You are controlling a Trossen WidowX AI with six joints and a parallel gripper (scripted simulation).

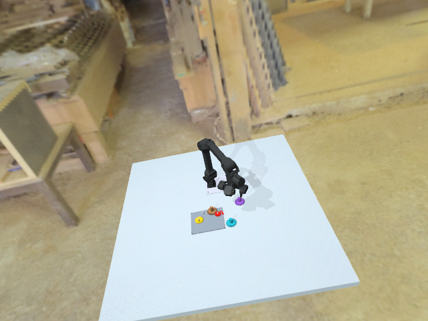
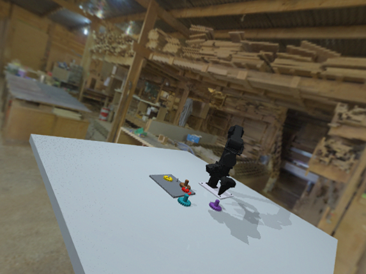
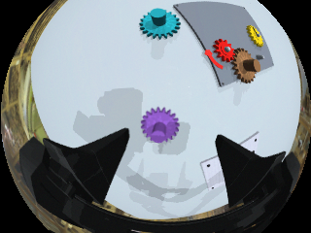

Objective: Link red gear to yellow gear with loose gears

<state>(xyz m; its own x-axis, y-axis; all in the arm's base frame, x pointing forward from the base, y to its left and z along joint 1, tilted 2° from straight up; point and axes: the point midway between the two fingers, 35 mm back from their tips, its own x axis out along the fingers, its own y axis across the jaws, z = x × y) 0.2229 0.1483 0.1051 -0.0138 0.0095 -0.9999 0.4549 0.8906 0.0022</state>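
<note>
My gripper tip is now 2 cm past the purple gear, 3 cm to the right of it and 6 cm above it. Also, from my gripper tip: red arrow 5 cm ahead, 10 cm to the right, 7 cm below; then teal gear 14 cm ahead, 4 cm to the right, 6 cm below; then red gear 6 cm ahead, 12 cm to the right, 6 cm below.
</note>
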